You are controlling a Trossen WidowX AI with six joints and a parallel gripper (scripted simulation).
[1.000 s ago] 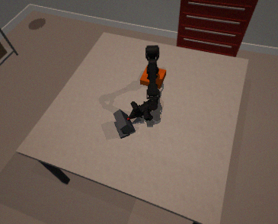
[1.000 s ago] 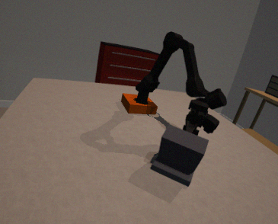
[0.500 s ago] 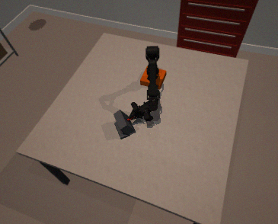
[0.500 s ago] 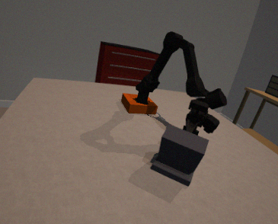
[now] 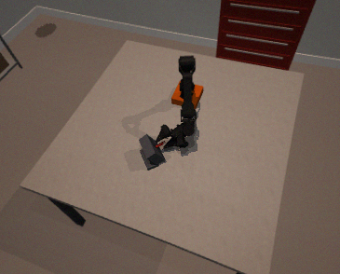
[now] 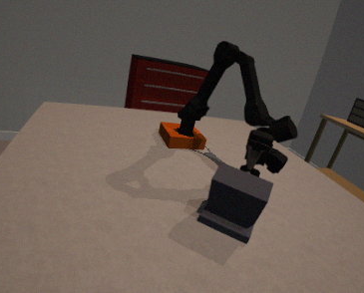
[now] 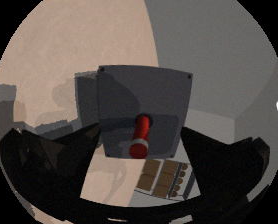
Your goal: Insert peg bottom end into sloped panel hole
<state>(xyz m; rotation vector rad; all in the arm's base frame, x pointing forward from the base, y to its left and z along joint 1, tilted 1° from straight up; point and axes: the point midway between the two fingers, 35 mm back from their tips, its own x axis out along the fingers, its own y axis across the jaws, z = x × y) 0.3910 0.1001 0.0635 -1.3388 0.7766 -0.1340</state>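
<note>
Now: the red peg 10 mm behind my gripper tip. Round my gripper tip: panel: 40 mm ahead, 30 mm to the right, 20 mm below.
</note>
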